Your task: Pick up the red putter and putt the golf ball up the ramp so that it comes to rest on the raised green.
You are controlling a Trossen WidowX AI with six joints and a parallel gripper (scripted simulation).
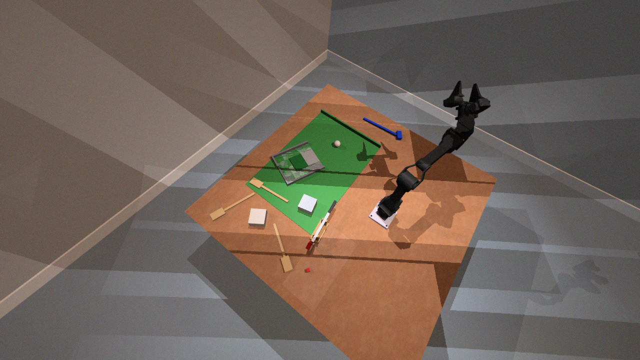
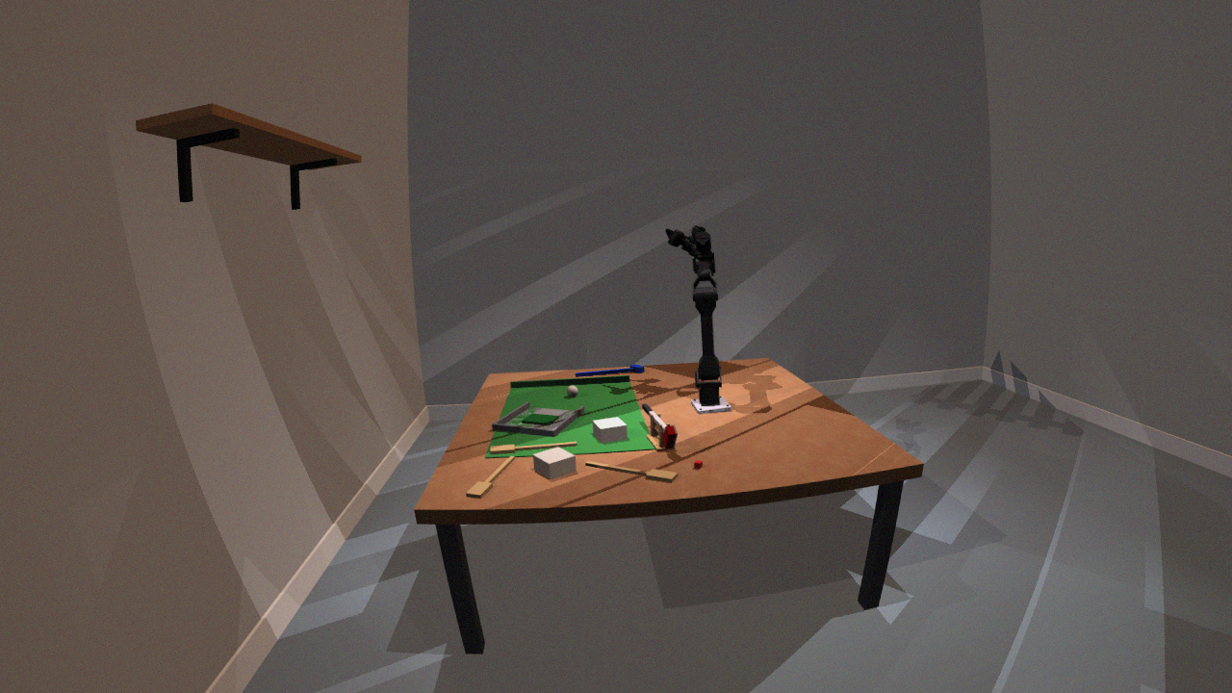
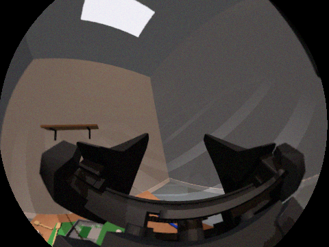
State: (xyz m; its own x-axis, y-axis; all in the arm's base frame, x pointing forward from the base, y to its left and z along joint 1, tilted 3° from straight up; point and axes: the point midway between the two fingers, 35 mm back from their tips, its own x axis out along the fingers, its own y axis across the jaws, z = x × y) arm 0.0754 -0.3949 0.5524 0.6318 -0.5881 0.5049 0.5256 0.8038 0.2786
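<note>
Now: gripper tip 40 mm short of the red putter, 710 mm to the right of it and 540 mm above it. Also, from my gripper tip: blue putter: 280 mm ahead, 80 mm to the right, 580 mm below; wooden rack: 40 mm ahead, 730 mm to the left, 560 mm below; white golf ball: 380 mm ahead, 270 mm to the left, 570 mm below.
</note>
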